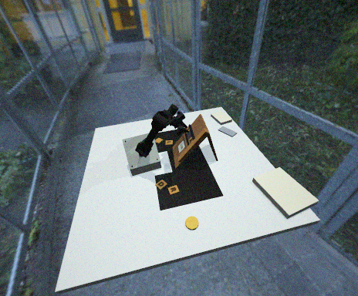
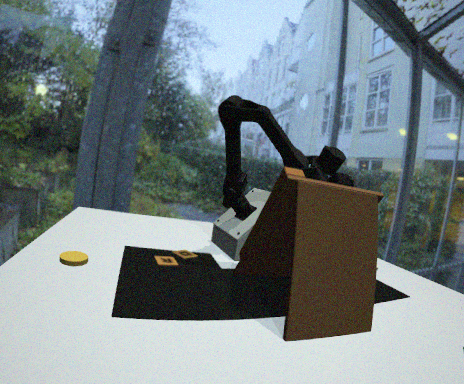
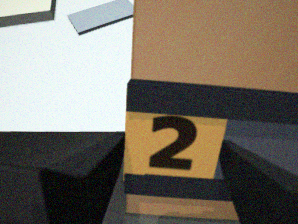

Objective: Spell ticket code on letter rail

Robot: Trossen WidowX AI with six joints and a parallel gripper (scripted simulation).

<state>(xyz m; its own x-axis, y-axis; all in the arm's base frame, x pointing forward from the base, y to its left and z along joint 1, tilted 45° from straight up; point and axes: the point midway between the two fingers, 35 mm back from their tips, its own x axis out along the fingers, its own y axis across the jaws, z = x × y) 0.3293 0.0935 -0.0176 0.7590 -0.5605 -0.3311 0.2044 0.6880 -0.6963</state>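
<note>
Now: gripper tip 80 mm past the white ticket, 60 mm to the left of it and 90 mm above it. Also, from my gripper tip: orange tile marked l: 130 mm behind, 120 mm to the left, 170 mm below; then black mat: 150 mm behind, 90 mm to the right, 170 mm below; then orange tile marked 2: right at my gripper tip.
</note>
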